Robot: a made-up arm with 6 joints.
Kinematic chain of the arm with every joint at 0, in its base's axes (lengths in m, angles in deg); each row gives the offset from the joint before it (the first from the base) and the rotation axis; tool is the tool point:
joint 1: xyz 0 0 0.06 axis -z
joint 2: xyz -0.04 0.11 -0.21 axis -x
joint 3: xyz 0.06 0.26 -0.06 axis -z
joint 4: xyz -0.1 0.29 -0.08 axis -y
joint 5: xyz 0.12 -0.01 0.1 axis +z
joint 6: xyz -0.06 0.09 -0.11 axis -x
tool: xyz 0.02 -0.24 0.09
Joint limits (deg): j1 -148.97..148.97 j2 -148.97..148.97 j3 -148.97..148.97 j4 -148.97..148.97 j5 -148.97..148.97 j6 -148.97..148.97
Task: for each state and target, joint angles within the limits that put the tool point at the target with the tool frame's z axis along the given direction. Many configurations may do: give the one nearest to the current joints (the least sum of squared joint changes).
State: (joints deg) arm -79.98 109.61 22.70 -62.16 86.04 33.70
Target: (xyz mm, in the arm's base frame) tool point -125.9 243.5 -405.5 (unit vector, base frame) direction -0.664 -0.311 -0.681
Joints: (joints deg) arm -118.41 114.22 58.80 -21.46 70.81 37.96
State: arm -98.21 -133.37 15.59 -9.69 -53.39 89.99
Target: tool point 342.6 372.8 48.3 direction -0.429 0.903 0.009
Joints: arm -96.76 -141.90 15.03 22.90 -89.44 124.69
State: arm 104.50 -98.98 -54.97 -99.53 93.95 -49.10
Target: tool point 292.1 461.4 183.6 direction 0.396 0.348 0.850
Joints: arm 84.28 -107.27 -44.45 -96.35 138.21 -70.62
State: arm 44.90 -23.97 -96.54 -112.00 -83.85 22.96
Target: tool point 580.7 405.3 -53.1 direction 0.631 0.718 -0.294
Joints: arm 82.97 -58.24 -81.54 -119.86 -44.93 66.02
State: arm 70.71 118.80 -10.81 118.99 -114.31 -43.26
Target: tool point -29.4 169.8 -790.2 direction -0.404 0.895 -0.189
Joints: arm 116.84 105.10 -11.00 122.44 -148.97 -35.05
